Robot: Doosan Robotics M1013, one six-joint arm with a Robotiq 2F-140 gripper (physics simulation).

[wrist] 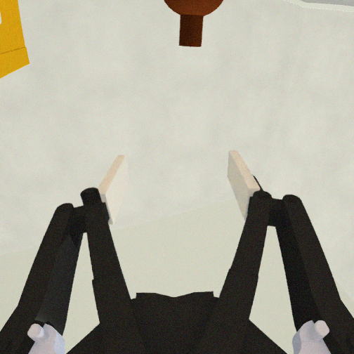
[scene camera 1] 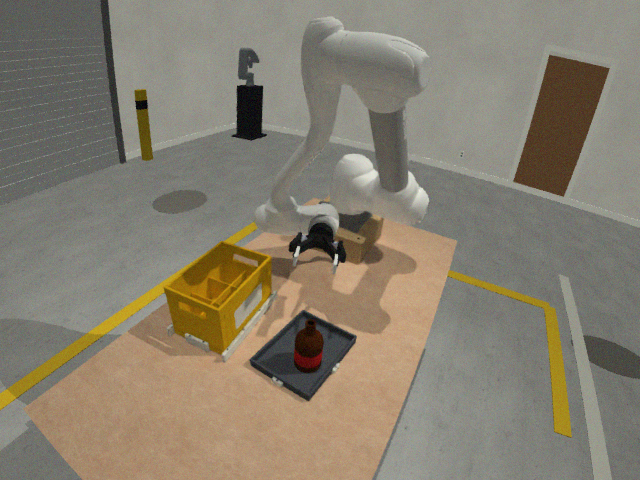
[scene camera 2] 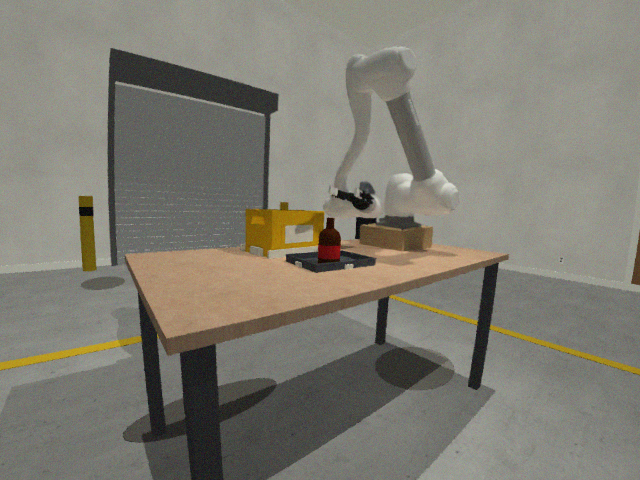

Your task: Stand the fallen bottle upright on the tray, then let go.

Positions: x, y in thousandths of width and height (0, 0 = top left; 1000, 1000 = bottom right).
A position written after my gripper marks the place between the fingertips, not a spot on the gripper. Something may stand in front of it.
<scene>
I see my gripper (scene camera 1: 491, 553) and a brown bottle (scene camera 1: 484, 711).
The brown bottle is seen too in scene camera 2 (scene camera 2: 515, 509). My gripper also shows in the wrist view (wrist: 501, 468).
</scene>
